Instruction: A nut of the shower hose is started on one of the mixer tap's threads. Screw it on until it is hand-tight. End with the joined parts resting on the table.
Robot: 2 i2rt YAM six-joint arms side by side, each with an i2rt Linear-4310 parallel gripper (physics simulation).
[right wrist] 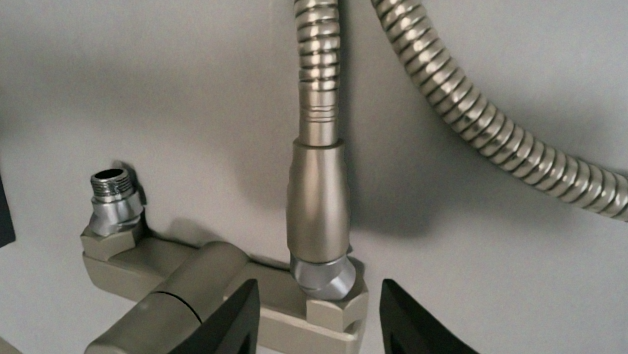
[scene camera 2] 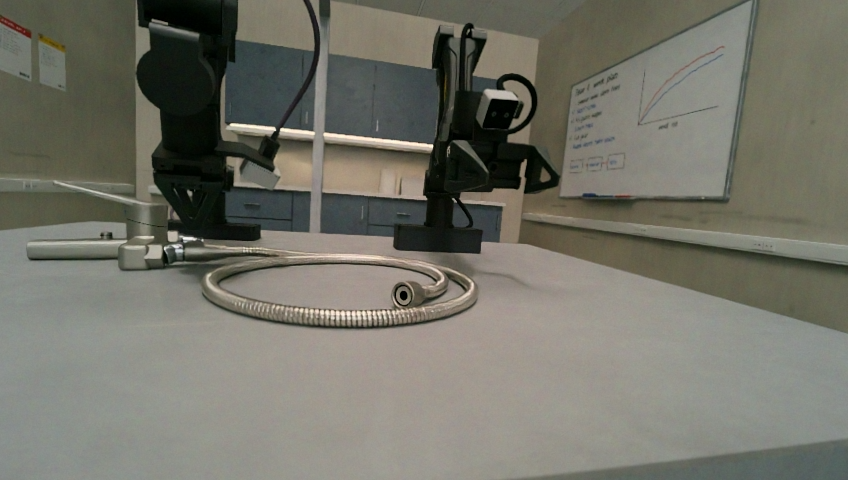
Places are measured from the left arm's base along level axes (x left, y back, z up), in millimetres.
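Pixels of known places: left gripper, between the fingertips: (scene camera 2: pixel 524 179); right gripper, between the fingertips: (right wrist: pixel 319 293) (scene camera 2: pixel 194 223); left arm's base, origin of its link: (scene camera 2: pixel 438 231); right arm's base, origin of its link: (scene camera 2: pixel 208 227).
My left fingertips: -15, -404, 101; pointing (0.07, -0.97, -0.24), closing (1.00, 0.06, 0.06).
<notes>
For each thing: its top centre in the pictures, then the offset to it from my left fingertips, as dx, dy, dz. "spot": a spot on its surface instead.
- mixer tap, centre of its top: (scene camera 2: pixel 121 185) -507, +185, -43
- hose's long tapered nut, centre of its top: (right wrist: pixel 306 211) (scene camera 2: pixel 206 241) -387, +149, -111
- chrome tap connector, a spot on its surface: (right wrist: pixel 325 278) spot: -417, +133, -115
- threaded outlet, a spot on its surface: (right wrist: pixel 111 185) spot: -437, +267, -126
- hose's free end nut, centre of its top: (scene camera 2: pixel 409 280) -136, -35, -116
The mixer tap (scene camera 2: pixel 141 254) (right wrist: pixel 215 272) lies on the table at the left of scene camera 2. The hose's long tapered nut (scene camera 2: pixel 205 253) (right wrist: pixel 318 205) sits in line on one chrome tap connector (right wrist: pixel 325 278); no thread shows between them. The tap's other threaded outlet (right wrist: pixel 111 185) is bare. The shower hose (scene camera 2: pixel 339 317) (right wrist: pixel 500 137) lies in a loop on the table. My right gripper (scene camera 2: pixel 194 220) (right wrist: pixel 319 293) is partly open and empty, above the joint with its fingers apart on either side, not touching the nut. My left gripper (scene camera 2: pixel 512 184) is wide open and empty, raised behind the loop.
The hose's free end nut (scene camera 2: pixel 405 294) rests by the right side of the loop. The two arms' black bases (scene camera 2: pixel 437 239) (scene camera 2: pixel 243 230) stand at the table's back. The table's front edge (scene camera 2: pixel 714 457) runs along the bottom right.
</notes>
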